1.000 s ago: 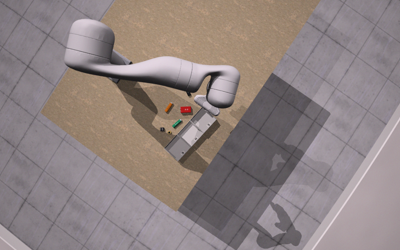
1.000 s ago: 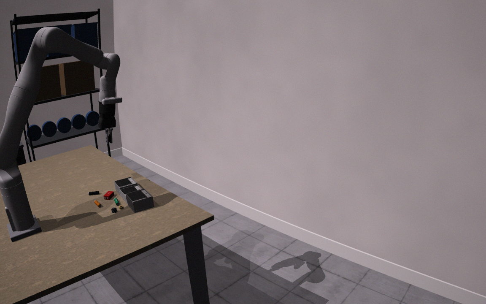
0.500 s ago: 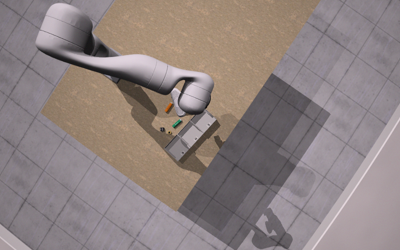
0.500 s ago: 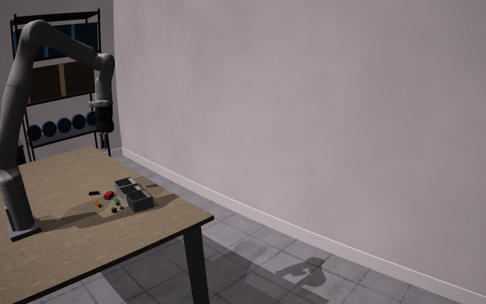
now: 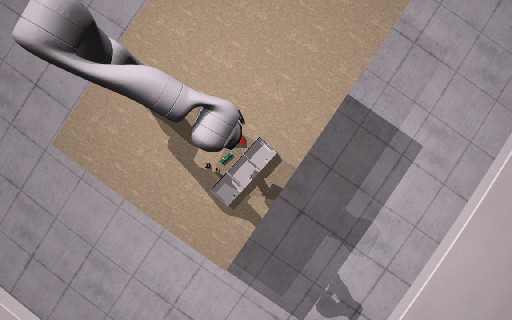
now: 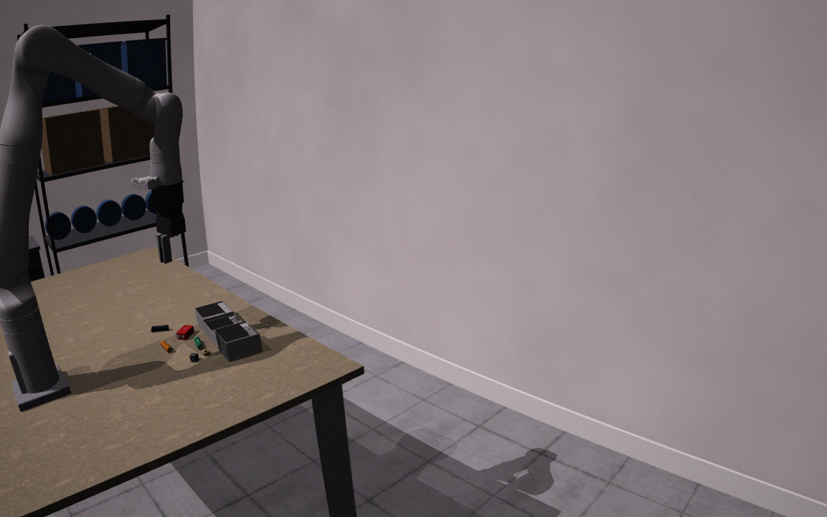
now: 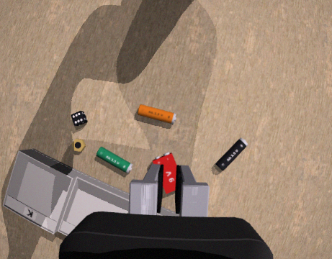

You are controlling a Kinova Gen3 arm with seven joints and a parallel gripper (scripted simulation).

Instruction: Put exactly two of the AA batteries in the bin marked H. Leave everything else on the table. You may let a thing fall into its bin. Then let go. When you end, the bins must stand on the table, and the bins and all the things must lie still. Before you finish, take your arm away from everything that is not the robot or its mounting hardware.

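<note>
The bin row lies 19 cm below my hand, 11 cm ahead of it and 6 cm to the right of it. Also, from my hand: orange AA battery: 21 cm below, 5 cm behind, 3 cm to the right; green AA battery: 21 cm below, 6 cm to the right, 3 cm ahead; red 9 V battery: 21 cm below, 1 cm ahead.
</note>
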